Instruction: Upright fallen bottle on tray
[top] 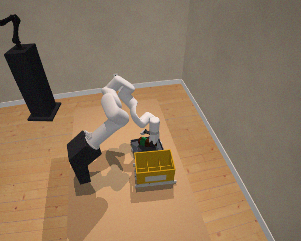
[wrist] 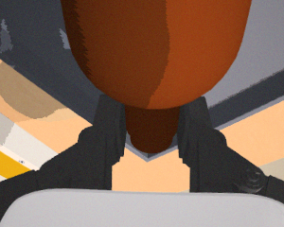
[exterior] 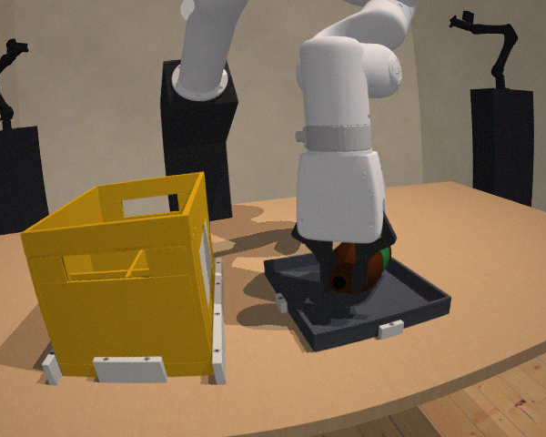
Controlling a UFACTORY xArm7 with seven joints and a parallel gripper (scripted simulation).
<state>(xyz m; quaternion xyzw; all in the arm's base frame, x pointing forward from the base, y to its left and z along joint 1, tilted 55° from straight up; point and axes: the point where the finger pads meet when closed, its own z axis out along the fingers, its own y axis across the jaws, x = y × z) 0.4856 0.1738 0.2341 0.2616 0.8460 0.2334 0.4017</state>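
The bottle lies 50 mm behind my hand, 20 mm to the left of it and 10 mm below it. Also, from my hand: yellow crate 260 mm to the right, 30 mm above; tray 60 mm behind, 40 mm below, 20 mm to the left.
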